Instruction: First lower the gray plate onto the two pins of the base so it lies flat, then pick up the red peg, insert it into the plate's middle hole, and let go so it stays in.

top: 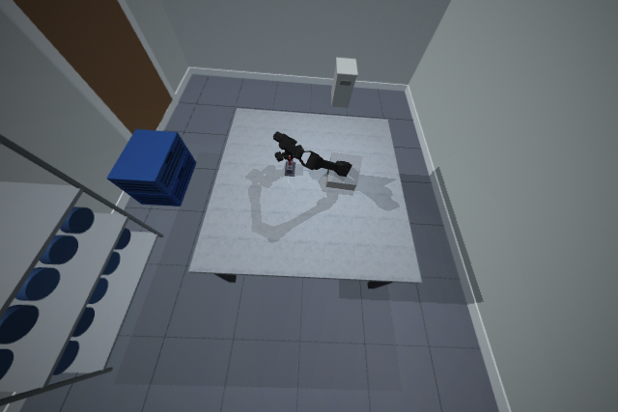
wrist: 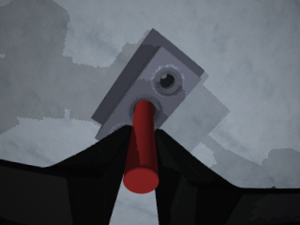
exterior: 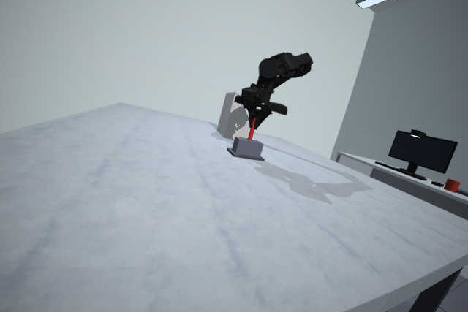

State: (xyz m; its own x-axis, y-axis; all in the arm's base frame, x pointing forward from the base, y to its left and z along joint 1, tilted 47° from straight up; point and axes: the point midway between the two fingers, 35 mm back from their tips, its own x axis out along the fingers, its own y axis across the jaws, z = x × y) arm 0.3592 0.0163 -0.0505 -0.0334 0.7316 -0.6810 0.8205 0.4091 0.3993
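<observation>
Right now the red peg is right at my gripper tip. From my gripper tip the other things lie so: gray plate: 50 mm below.
</observation>
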